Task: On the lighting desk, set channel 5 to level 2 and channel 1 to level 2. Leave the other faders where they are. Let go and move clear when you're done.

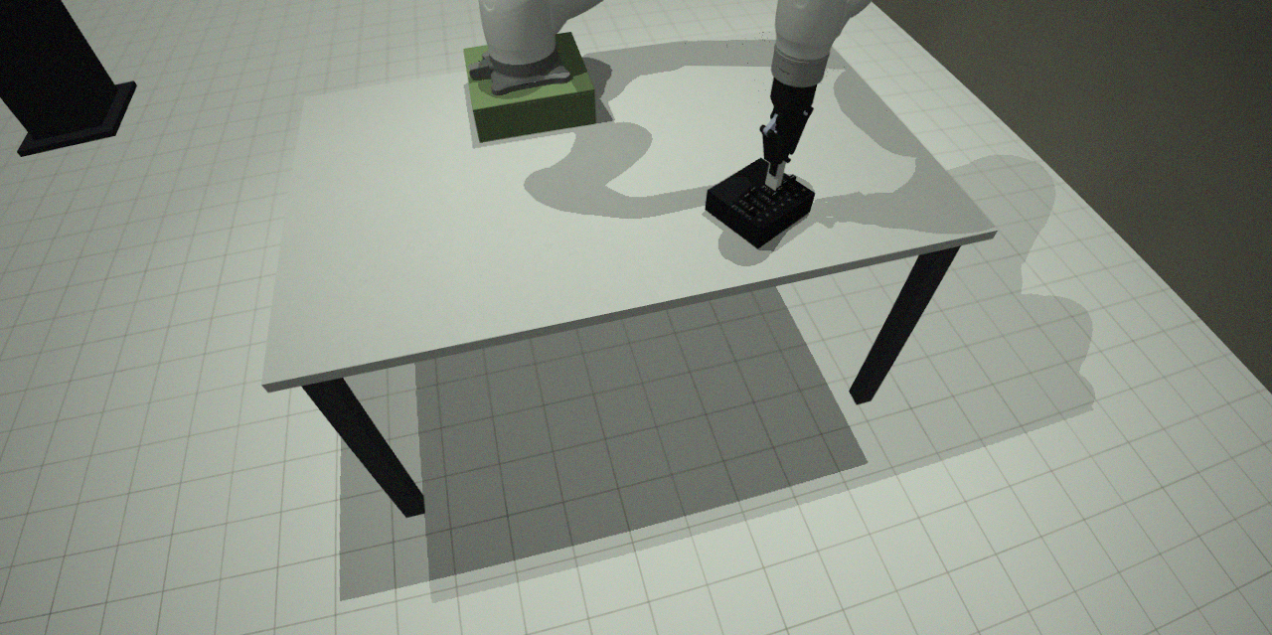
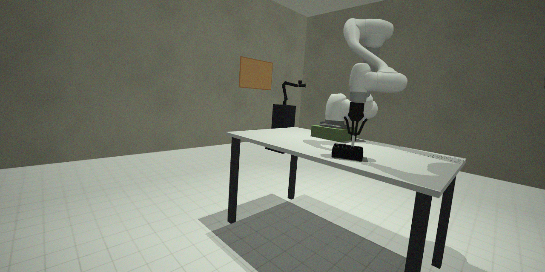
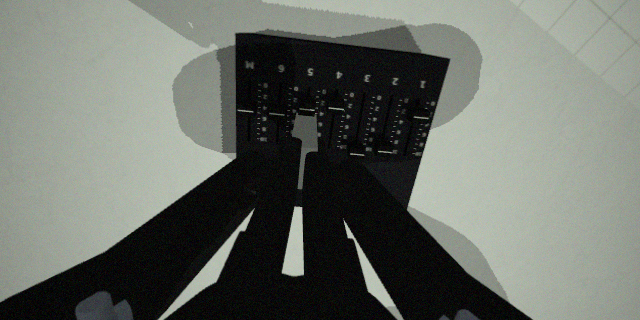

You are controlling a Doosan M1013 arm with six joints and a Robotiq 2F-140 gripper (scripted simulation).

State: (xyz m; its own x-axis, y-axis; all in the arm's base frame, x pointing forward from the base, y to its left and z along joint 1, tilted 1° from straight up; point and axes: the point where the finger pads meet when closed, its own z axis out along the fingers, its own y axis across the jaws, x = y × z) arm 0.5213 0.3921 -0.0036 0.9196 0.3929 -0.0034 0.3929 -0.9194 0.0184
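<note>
Now: hand 30 mm above the channel 5 fader cap, 20 mm short of it and 10 mm to the right of it. From my hand the other things lie so: channel 3 fader cap (50 mm to the right, 30 mm below); channel 6 fader cap (30 mm to the left, 30 mm below); channel 4 fader cap (30 mm below, 30 mm ahead, 10 mm to the right).
</note>
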